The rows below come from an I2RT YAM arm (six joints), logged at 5 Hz.
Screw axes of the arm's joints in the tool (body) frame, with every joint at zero. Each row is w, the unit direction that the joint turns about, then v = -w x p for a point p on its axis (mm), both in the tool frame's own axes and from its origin. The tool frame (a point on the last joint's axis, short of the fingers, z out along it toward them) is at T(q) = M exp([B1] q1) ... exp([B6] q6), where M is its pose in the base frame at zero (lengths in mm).
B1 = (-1, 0, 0, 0, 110.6, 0)
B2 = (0, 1, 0, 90.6, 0, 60)
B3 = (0, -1, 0, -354.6, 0, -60)
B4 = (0, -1, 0, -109.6, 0, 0)
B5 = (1, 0, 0, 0, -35.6, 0)
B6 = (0, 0, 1, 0, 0, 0)
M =
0 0 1 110.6
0 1 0 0
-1 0 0 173.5
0 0 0 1
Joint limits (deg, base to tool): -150..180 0..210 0..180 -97..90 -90..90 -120..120
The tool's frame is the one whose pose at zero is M.
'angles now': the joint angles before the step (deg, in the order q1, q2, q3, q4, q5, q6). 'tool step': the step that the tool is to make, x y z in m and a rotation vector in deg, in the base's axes. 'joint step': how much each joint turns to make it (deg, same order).
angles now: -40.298, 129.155, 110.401, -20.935, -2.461, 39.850
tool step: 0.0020, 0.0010, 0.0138, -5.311, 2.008, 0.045
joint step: 0.476, -0.552, 1.605, -0.316, 3.692, -3.906
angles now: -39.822, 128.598, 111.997, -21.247, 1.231, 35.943
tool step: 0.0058, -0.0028, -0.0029, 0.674, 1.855, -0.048
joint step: 0.211, 2.322, 3.844, -3.369, 0.619, -0.358
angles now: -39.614, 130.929, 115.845, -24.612, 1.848, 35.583
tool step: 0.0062, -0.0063, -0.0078, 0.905, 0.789, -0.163
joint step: -0.101, 3.003, 3.747, -1.935, -0.077, 0.187
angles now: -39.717, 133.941, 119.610, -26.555, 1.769, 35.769
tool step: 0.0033, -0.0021, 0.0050, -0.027, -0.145, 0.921
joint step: 0.003, 1.142, 3.071, -1.787, -0.741, -0.545
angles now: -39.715, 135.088, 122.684, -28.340, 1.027, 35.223
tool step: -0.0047, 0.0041, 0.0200, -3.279, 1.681, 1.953
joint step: 0.076, -2.042, 0.716, -1.857, 0.894, -3.959
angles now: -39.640, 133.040, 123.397, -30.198, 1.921, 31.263
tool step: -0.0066, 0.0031, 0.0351, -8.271, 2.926, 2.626
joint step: 0.006, -2.486, 2.571, -1.542, 3.022, -8.112
